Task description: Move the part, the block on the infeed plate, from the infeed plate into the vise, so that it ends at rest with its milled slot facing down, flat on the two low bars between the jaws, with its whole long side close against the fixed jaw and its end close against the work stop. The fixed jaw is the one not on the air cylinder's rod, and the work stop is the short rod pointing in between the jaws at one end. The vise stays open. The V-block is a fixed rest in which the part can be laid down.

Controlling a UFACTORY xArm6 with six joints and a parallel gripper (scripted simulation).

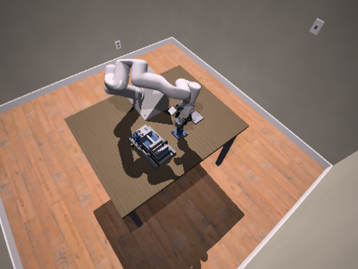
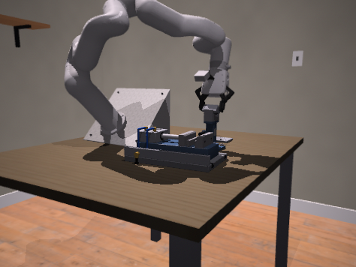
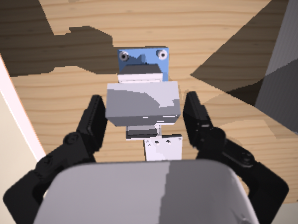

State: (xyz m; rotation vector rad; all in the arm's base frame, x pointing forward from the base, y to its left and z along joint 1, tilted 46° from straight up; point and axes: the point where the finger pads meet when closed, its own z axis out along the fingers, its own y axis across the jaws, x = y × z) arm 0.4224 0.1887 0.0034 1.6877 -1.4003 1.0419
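The part is 10 mm to the right of my hand and 10 mm below it. Round my hand: moving jaw: 220 mm to the right, 90 mm below, 50 mm ahead; then cylinder rod: 230 mm to the right, 90 mm below, 10 mm behind; then work stop: 170 mm to the right, 70 mm below, 70 mm ahead.
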